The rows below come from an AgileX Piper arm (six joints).
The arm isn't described. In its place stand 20 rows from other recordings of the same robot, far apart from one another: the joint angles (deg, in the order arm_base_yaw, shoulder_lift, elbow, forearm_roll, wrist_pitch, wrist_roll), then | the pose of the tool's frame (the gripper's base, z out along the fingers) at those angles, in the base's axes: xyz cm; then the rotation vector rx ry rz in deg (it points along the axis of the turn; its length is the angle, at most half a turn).
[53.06 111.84 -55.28 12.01 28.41 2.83] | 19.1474 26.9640 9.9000 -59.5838 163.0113 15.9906
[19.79 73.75 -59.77 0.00 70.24 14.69] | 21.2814 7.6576 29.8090 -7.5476 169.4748 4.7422
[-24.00 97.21 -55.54 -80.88 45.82 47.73] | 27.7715 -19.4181 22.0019 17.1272 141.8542 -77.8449
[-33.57 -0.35 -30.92 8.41 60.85 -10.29] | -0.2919 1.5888 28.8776 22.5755 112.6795 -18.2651
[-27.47 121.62 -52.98 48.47 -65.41 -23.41] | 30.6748 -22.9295 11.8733 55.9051 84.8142 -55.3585
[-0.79 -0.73 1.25 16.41 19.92 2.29] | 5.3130 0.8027 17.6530 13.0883 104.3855 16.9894
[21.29 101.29 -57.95 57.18 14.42 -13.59] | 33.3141 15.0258 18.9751 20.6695 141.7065 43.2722
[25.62 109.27 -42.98 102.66 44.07 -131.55] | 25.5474 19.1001 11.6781 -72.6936 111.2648 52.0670
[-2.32 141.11 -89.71 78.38 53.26 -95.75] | 46.2299 5.2758 5.4254 -41.4890 126.0671 54.2515
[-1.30 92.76 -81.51 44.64 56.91 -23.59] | 34.8426 4.5678 33.8417 -7.4249 138.9547 46.3836
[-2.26 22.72 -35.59 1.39 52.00 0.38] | 6.1677 -0.0693 31.4503 3.1571 124.0792 0.5981
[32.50 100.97 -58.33 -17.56 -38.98 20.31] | 32.2151 22.5710 25.7166 -29.2708 87.6036 38.9873
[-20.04 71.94 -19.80 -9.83 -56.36 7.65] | 21.5661 -6.4897 24.8416 8.9822 80.8729 -8.9807
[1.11 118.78 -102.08 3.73 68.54 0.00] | 43.5073 1.3940 23.3081 -0.0613 170.1961 5.4710
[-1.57 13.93 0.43 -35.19 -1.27 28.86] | 7.6222 -0.0926 19.6184 -4.6219 98.2647 -5.2253
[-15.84 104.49 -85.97 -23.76 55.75 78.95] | 36.7576 -13.5793 27.0583 101.8041 111.3113 -10.6592
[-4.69 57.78 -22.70 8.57 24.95 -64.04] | 16.2384 -0.7582 20.1632 -65.1193 131.4311 -19.6278
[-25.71 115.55 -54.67 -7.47 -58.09 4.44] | 37.0046 -16.7024 16.9001 15.0602 87.0713 -15.1857
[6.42 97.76 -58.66 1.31 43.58 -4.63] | 31.3627 3.6733 18.6320 -14.9046 167.0288 1.7538
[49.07 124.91 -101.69 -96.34 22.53 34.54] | 36.6443 36.9689 25.2321 -77.8677 72.2243 -29.8395
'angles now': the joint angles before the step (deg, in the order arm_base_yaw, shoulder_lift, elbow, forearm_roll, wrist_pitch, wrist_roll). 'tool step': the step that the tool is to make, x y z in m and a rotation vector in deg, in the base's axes. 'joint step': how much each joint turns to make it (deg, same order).
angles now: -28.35 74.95 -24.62 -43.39 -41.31 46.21
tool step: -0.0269 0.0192 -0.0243 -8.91 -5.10 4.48
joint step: -0.32 0.30 10.23 4.90 -13.93 -18.01
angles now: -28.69 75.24 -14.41 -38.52 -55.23 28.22
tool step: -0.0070 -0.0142 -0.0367 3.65 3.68 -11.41
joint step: 0.01 9.20 4.71 15.79 -5.64 -9.32
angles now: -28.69 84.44 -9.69 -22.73 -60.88 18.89
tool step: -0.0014 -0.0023 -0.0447 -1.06 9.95 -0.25
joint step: 0.01 13.19 1.57 2.88 -4.06 -8.55
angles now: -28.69 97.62 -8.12 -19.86 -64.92 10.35
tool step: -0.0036 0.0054 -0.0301 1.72 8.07 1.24
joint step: 1.34 8.41 0.61 1.22 -0.28 -2.76
